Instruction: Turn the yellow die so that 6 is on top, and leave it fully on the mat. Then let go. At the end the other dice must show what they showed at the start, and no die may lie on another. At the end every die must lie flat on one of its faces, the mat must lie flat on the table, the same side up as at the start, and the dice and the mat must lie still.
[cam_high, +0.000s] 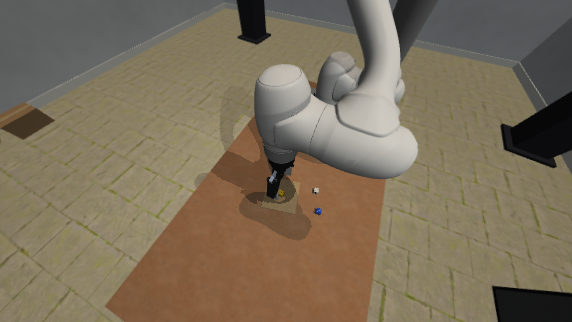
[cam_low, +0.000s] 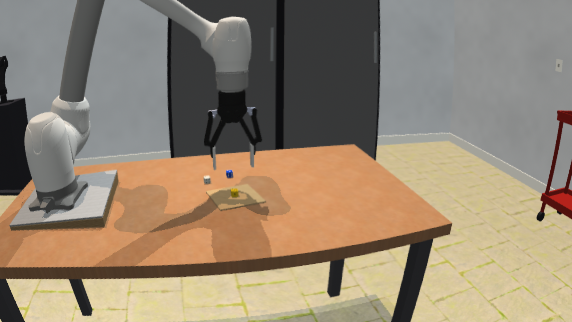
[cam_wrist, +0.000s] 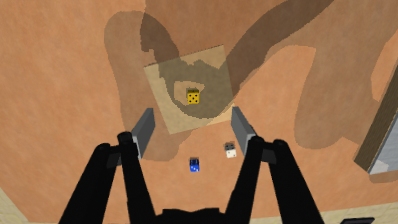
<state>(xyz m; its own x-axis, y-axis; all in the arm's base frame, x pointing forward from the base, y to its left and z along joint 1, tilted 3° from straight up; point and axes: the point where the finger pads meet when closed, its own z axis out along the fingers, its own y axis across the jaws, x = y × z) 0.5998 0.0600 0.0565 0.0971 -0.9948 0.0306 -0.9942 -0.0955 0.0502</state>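
My hand is 100 mm above the yellow die. Also, from my hand: tan mat 110 mm below; then blue die 170 mm to the left, 110 mm below, 20 mm behind; then white die 120 mm to the left, 110 mm below, 90 mm behind.
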